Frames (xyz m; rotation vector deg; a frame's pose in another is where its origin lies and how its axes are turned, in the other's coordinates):
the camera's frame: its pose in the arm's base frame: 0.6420 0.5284 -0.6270 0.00 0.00 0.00
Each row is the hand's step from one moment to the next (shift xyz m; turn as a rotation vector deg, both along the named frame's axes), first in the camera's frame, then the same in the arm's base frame.
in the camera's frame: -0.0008 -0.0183 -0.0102 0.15 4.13 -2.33
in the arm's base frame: -0.0008 -0.0183 -0.0102 0.15 4.13 -2.33
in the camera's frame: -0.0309 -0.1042 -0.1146 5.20 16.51 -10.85
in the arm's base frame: -0.0309 -0.1042 -0.1146 5.20 16.51 -10.85
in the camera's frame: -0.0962 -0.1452 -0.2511 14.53 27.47 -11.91
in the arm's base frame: -0.0962 -0.1452 -0.2511 14.53 27.47 -11.91
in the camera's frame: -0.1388 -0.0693 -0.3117 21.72 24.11 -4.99
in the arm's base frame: -0.1388 -0.0693 -0.3117 21.72 24.11 -4.99
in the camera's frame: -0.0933 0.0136 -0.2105 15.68 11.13 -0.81
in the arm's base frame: -0.0933 0.0136 -0.2105 15.68 11.13 -0.81
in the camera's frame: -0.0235 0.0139 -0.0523 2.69 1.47 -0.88
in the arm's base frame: -0.0235 0.0139 -0.0523 2.69 1.47 -0.88
